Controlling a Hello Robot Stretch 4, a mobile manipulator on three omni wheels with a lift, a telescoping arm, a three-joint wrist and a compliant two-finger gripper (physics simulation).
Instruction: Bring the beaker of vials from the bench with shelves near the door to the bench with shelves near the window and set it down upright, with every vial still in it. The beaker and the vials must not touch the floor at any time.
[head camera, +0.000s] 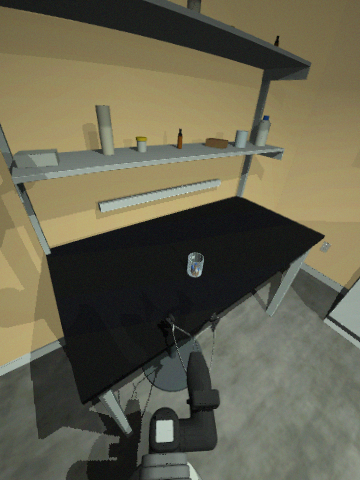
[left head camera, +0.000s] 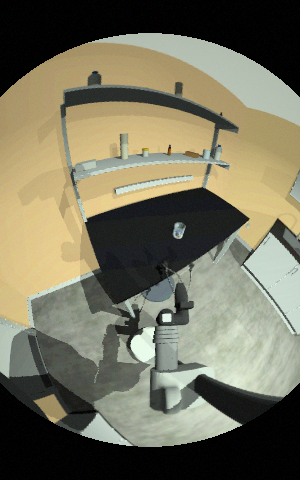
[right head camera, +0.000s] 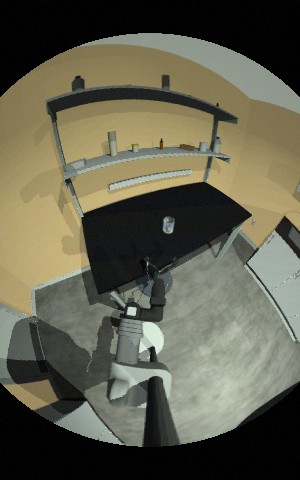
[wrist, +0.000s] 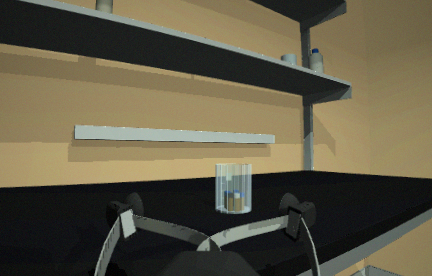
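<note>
A clear glass beaker (head camera: 195, 265) (left head camera: 179, 230) (right head camera: 168, 225) (wrist: 233, 187) stands upright on the black bench top (head camera: 115, 280) (left head camera: 120, 235) (right head camera: 115, 235) (wrist: 60, 215). Several vials with blue and white caps (wrist: 234, 201) stand low inside it. My gripper (head camera: 192, 320) (left head camera: 176, 268) (right head camera: 159, 261) (wrist: 211, 209) is open and empty, its fingertips wide apart. It is at the bench's front edge, on the near side of the beaker and apart from it. In the wrist view the beaker shows beyond the fingers, between them and a little right of centre.
A lower shelf (head camera: 165, 156) (wrist: 200, 55) above the bench holds bottles, jars and a brown block (head camera: 216, 143). An upper shelf (head camera: 165, 27) runs above it. A white rail (head camera: 162, 195) (wrist: 175, 135) is on the wall. A round grey disc (head camera: 170, 375) shows below the bench's front edge. A white cabinet (left head camera: 280, 270) stands right.
</note>
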